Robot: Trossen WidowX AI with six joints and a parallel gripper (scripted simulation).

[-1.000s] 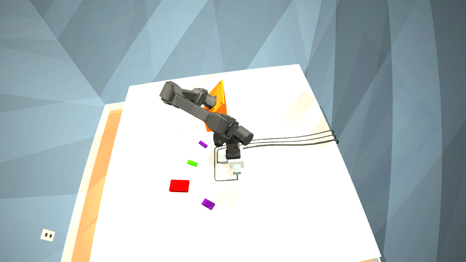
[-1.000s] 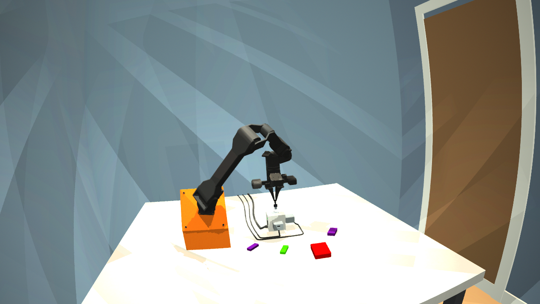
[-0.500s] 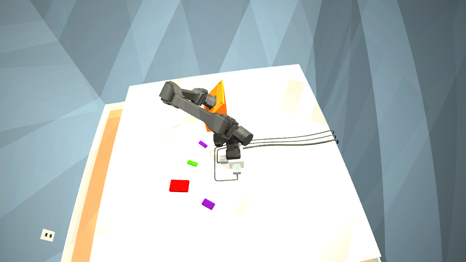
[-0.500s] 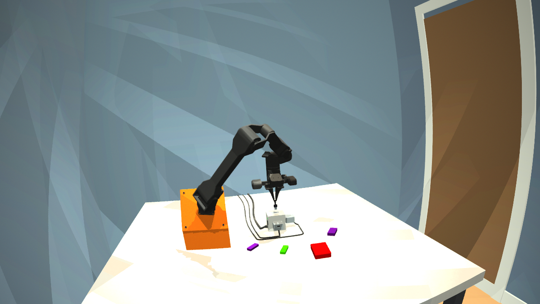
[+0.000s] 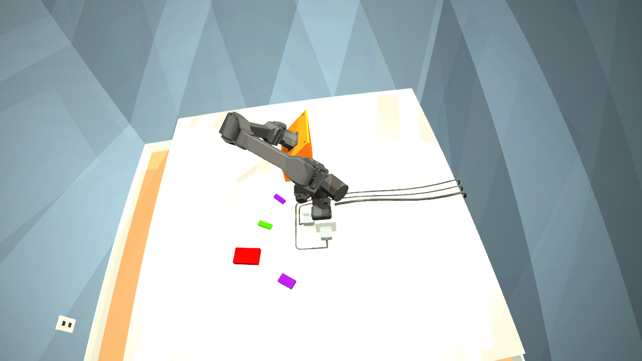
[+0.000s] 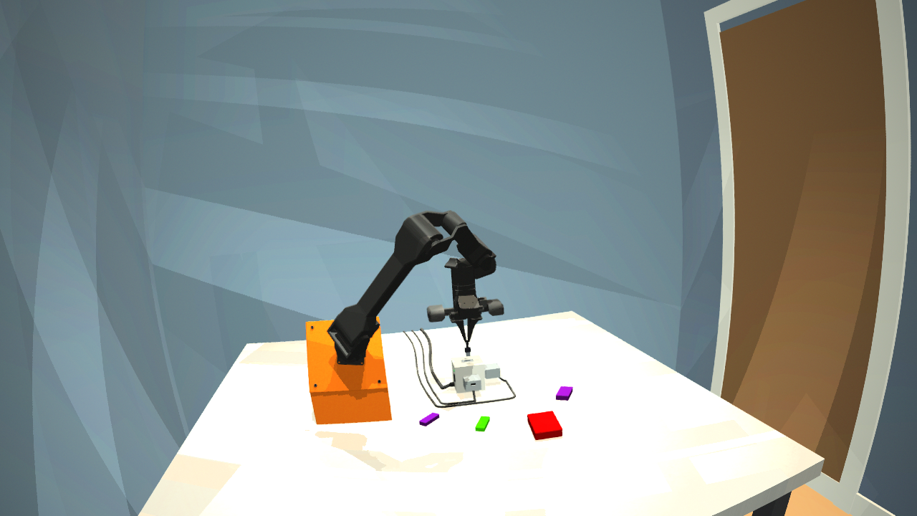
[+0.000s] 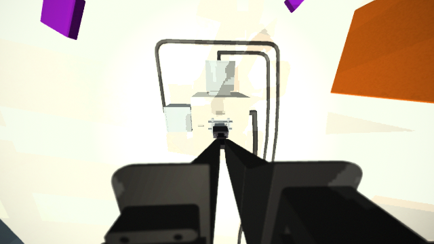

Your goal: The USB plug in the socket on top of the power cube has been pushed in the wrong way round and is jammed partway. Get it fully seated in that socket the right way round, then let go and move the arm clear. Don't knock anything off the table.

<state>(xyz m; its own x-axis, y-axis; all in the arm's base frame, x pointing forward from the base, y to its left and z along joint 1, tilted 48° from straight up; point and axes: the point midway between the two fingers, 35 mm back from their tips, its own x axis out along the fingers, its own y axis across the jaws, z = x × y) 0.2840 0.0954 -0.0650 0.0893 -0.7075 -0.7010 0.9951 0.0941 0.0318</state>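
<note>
My gripper tip is now 20 mm above the black USB plug. The rest, counted from my gripper tip: metal-rimmed socket (60 mm below); green block (230 mm to the right, 120 mm below); red block (290 mm to the right, 130 mm ahead, 120 mm below).
</note>
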